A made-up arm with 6 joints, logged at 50 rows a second.
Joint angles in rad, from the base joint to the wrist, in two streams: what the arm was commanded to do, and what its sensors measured. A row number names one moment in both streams.
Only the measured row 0 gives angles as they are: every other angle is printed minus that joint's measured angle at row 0.
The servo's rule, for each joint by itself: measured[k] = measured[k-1] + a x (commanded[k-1-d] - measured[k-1]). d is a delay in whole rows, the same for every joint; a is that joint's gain. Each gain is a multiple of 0.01, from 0.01 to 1. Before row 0 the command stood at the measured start. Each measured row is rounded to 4 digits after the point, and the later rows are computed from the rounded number. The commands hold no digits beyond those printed.
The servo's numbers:
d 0
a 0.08 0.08 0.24 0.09 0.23 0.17
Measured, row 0:
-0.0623 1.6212 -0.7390 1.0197 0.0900 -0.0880
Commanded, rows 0 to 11:
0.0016 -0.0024 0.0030 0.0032 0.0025 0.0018
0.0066 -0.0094 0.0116 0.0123 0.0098 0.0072
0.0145 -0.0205 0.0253 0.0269 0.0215 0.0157
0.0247 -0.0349 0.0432 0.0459 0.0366 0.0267
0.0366 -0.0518 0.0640 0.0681 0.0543 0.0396
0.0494 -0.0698 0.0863 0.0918 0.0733 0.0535
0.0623 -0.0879 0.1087 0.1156 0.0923 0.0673
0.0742 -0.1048 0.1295 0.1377 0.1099 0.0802
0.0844 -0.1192 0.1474 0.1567 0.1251 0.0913
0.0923 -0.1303 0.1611 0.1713 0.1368 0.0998
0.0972 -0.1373 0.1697 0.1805 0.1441 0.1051
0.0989 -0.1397 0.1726 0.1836 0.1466 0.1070
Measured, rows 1 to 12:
0.0001 -0.0002 0.0007 0.0003 0.0006 0.0003
0.0006 -0.0009 0.0033 0.0014 0.0027 0.0015
0.0017 -0.0025 0.0086 0.0037 0.0070 0.0039
0.0035 -0.0051 0.0169 0.0075 0.0138 0.0078
0.0061 -0.0088 0.0282 0.0130 0.0231 0.0132
0.0096 -0.0137 0.0421 0.0201 0.0346 0.0201
0.0138 -0.0196 0.0581 0.0287 0.0479 0.0281
0.0186 -0.0264 0.0752 0.0385 0.0622 0.0370
0.0239 -0.0338 0.0925 0.0491 0.0767 0.0462
0.0294 -0.0415 0.1090 0.0601 0.0905 0.0553
0.0348 -0.0492 0.1236 0.0709 0.1028 0.0638
0.0399 -0.0564 0.1354 0.0810 0.1129 0.0711

